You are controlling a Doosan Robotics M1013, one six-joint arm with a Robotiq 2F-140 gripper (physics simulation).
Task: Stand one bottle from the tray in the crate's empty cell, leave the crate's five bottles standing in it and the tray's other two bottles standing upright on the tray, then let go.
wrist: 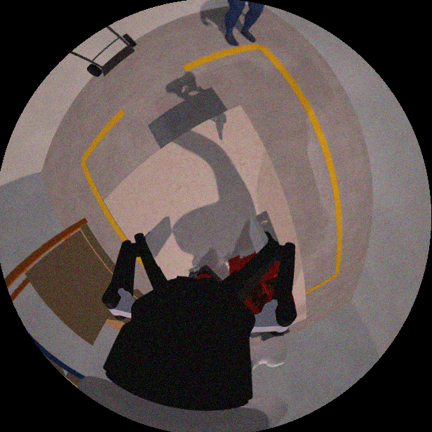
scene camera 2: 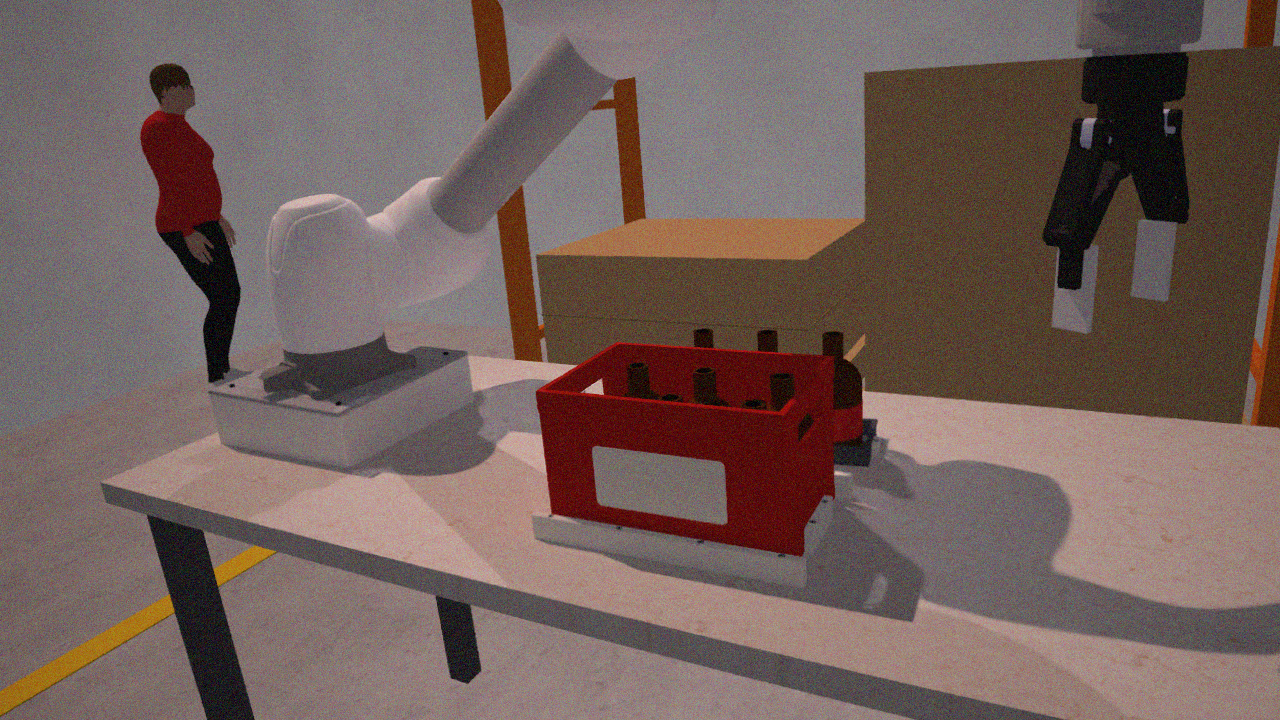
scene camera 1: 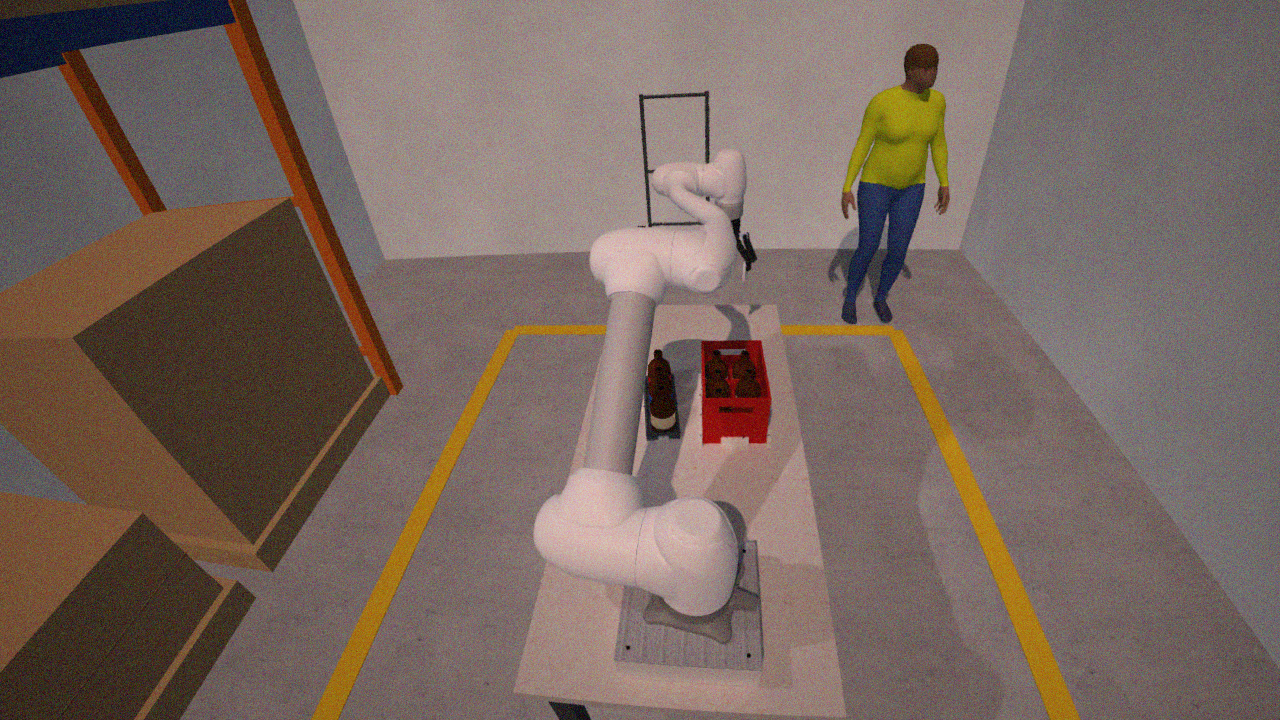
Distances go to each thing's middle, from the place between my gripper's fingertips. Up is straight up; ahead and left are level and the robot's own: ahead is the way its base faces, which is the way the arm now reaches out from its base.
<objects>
I see my gripper 350 mm past the red-labelled bottle (scene camera 2: 847,383), 150 mm to the right of it and 180 mm above it.
</objects>
